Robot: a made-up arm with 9 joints. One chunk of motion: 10 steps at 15 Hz.
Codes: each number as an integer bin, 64 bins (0 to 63) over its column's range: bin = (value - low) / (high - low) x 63, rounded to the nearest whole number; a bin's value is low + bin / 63 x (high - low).
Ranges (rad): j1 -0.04..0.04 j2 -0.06..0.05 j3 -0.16..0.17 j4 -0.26..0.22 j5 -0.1..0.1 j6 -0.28..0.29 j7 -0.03..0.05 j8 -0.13..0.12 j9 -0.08..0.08
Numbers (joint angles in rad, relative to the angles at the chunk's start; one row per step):
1: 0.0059 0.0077 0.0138 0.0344 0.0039 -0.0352 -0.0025 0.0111 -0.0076
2: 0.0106 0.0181 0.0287 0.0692 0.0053 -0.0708 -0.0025 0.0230 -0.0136
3: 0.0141 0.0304 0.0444 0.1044 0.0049 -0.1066 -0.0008 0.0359 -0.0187
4: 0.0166 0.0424 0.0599 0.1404 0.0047 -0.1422 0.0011 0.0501 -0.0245
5: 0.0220 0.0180 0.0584 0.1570 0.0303 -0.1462 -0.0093 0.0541 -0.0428
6: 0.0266 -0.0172 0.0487 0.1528 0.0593 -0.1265 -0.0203 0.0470 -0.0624
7: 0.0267 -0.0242 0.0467 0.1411 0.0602 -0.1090 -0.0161 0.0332 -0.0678
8: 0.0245 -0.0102 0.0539 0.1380 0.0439 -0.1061 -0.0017 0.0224 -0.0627
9: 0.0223 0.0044 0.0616 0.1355 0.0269 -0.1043 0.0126 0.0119 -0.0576
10: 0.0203 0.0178 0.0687 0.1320 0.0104 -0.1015 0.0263 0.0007 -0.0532
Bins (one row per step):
1: 36 39 33 39 33 27 22 36 29
2: 40 45 36 43 33 23 22 39 26
3: 43 52 39 48 33 19 23 42 24
4: 45 59 42 53 33 15 24 45 22
5: 49 45 42 55 41 15 16 46 15
6: 52 25 40 54 50 17 8 45 7
7: 53 21 39 53 50 19 11 41 5
8: 51 29 41 52 45 19 22 38 7
9: 49 37 42 52 40 19 34 36 9
10: 47 45 44 51 35 20 44 33 11

